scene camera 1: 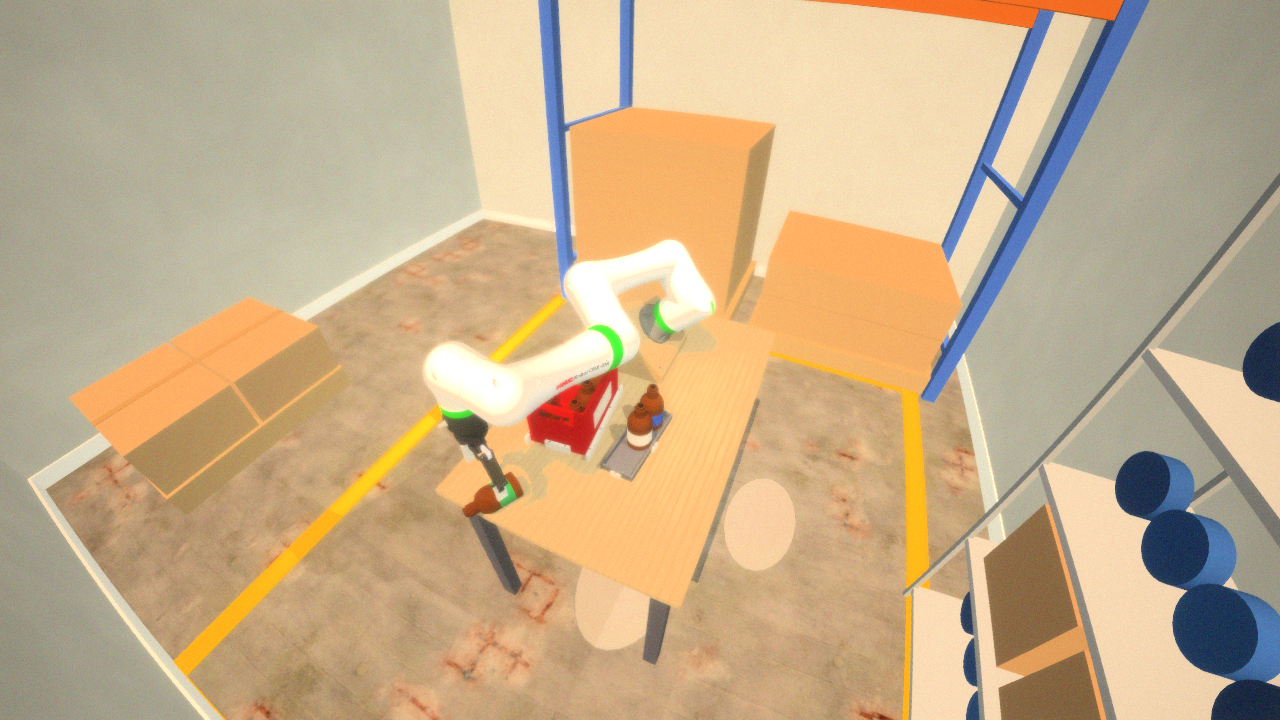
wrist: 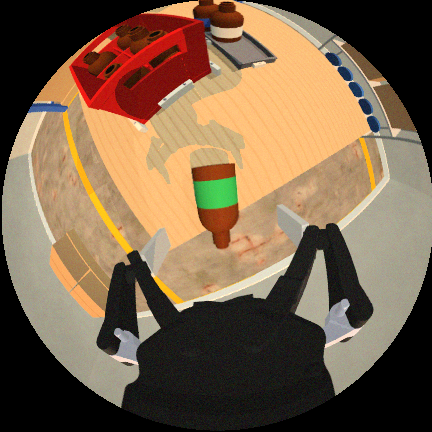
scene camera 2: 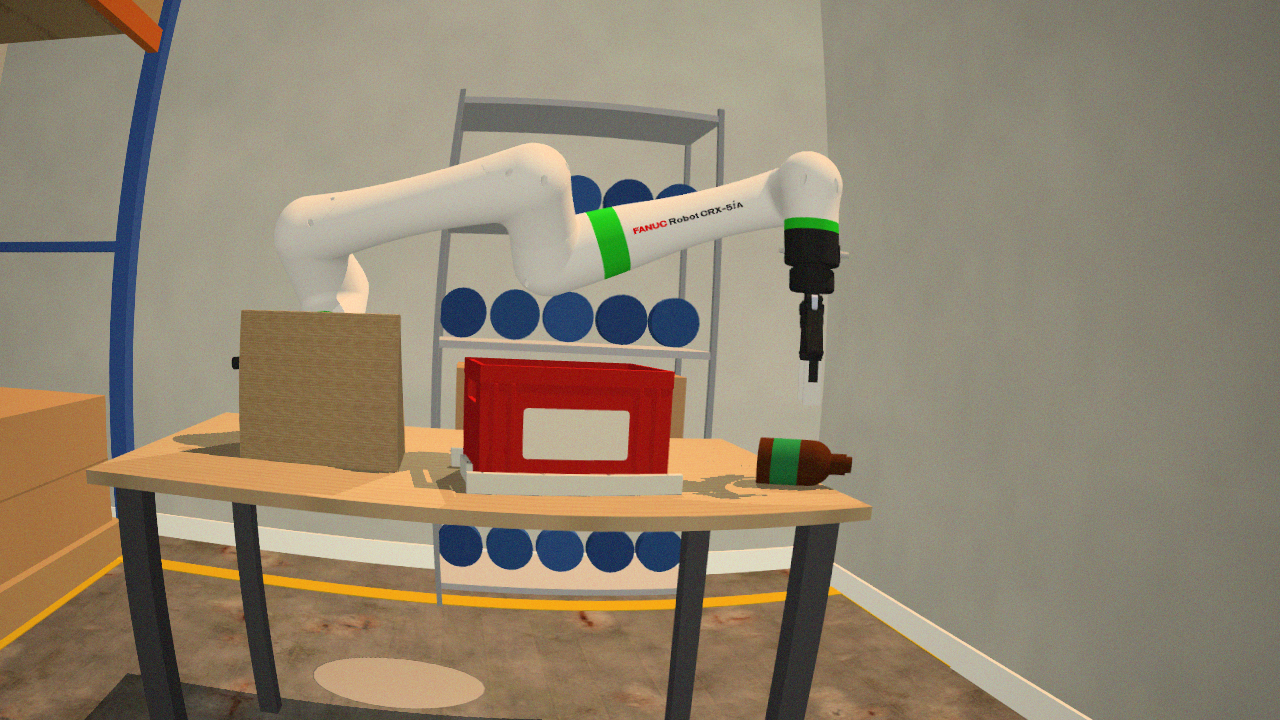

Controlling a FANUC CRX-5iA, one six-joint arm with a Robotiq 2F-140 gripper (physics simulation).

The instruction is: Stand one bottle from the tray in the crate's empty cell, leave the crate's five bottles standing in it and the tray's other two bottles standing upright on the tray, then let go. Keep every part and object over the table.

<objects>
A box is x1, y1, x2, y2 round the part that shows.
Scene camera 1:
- my gripper: [453, 424, 507, 500]
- white-label bottle: [627, 402, 652, 450]
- green-label bottle: [462, 471, 523, 517]
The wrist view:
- my gripper: [96, 204, 372, 429]
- green-label bottle: [191, 163, 238, 248]
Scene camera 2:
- my gripper: [789, 266, 833, 405]
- green-label bottle: [756, 437, 851, 485]
</objects>
